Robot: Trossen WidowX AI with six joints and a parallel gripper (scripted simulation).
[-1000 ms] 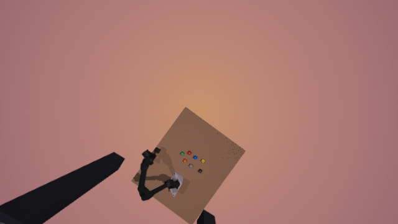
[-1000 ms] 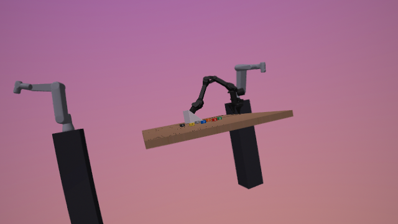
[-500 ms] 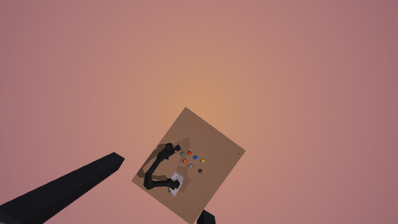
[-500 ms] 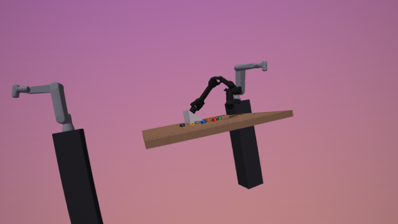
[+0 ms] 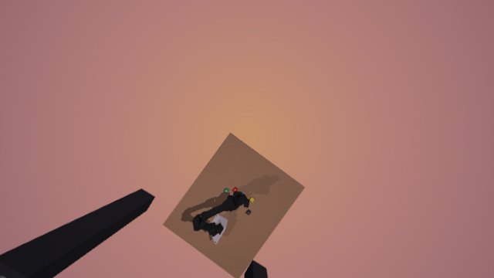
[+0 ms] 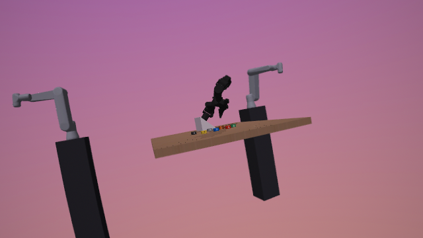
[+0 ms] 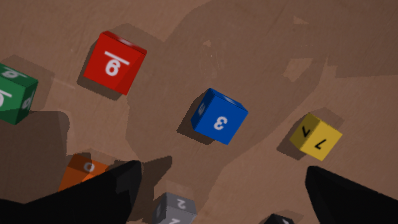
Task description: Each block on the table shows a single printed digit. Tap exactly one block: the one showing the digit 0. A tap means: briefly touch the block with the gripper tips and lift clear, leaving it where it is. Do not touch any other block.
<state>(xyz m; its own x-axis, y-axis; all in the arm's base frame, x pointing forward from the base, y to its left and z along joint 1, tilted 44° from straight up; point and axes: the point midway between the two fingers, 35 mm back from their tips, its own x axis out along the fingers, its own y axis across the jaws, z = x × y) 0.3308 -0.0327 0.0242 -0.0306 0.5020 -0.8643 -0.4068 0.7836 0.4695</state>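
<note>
The orange block showing 0 is 10 cm behind my gripper tip, 8 cm below it and 7 cm to the left of it. Also, from my gripper tip: grey block: 11 cm behind, 8 cm below, 2 cm to the right; red block: 8 cm below, 7 cm to the left, 1 cm ahead; blue block: 8 cm below, 2 cm to the right.
</note>
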